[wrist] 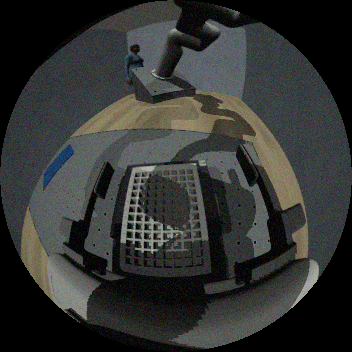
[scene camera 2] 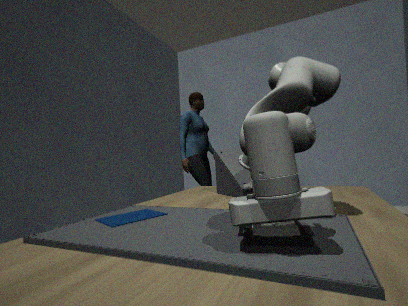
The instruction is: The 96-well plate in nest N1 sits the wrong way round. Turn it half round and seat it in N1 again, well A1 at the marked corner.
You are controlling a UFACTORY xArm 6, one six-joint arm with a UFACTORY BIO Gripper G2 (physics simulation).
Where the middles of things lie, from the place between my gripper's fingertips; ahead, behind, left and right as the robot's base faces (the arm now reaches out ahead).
Labels:
My gripper is now 5 cm short of the dark nest N1 [scene camera 2: 263,240], 1 cm to the right of it and 4 cm above it.

